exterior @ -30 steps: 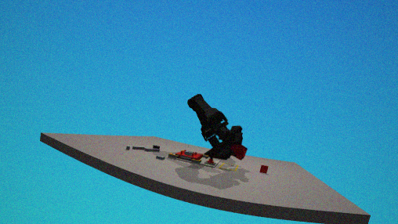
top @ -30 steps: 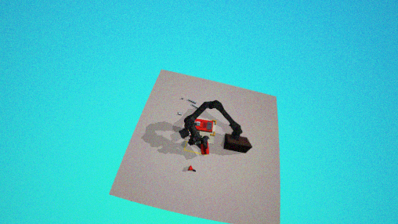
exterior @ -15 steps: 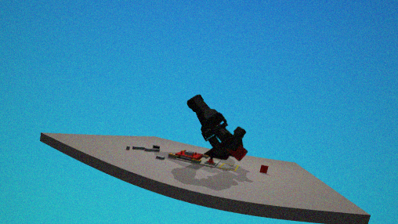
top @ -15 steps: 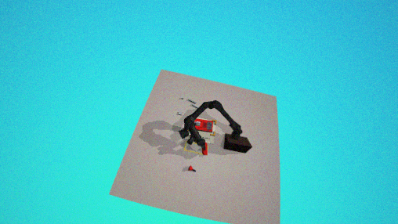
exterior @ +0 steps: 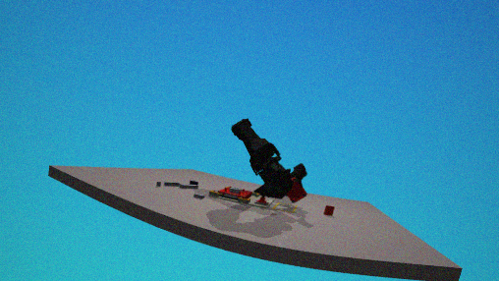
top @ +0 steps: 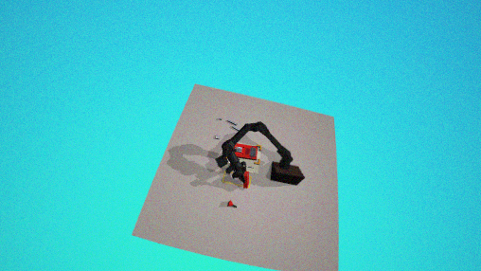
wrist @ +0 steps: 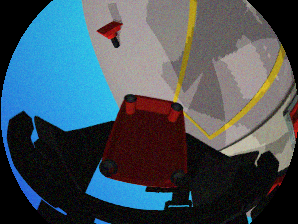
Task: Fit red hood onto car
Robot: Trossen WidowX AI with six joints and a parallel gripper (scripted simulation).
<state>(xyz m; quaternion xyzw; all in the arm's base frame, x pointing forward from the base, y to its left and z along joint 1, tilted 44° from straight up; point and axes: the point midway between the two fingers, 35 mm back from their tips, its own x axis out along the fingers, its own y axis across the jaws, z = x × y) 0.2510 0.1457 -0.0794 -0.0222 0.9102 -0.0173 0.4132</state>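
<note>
Now: gripper tip 1 cm below the red hood and 1 cm past it. Also, from my gripper tip: white jig 20 cm to the right, 7 cm ahead, 6 cm below.
</note>
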